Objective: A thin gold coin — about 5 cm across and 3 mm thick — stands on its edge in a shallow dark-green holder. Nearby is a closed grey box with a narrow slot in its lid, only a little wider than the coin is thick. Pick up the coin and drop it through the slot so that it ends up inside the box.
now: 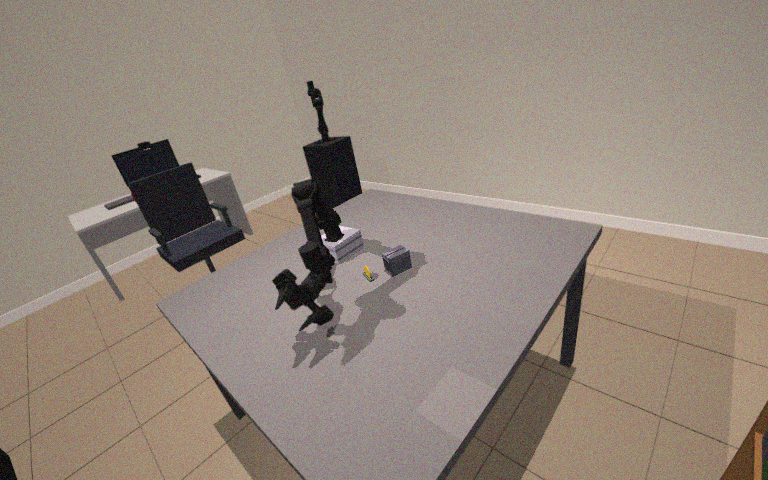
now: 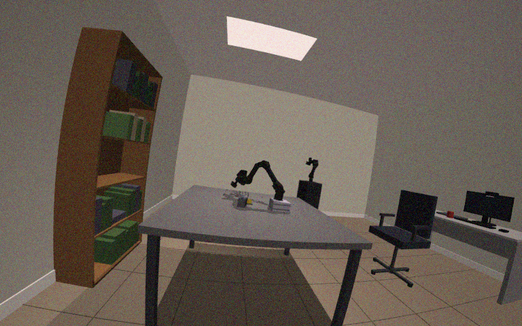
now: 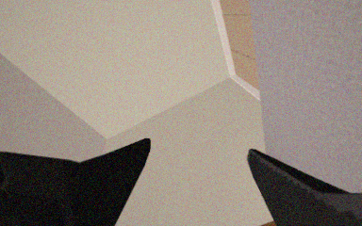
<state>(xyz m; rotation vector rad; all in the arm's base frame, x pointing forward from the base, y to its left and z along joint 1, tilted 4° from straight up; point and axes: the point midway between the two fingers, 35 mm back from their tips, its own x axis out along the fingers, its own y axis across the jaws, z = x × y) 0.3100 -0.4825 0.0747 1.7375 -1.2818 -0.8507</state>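
The gold coin lies 80 mm behind my gripper tip, 420 mm to the left of it and 140 mm below it.
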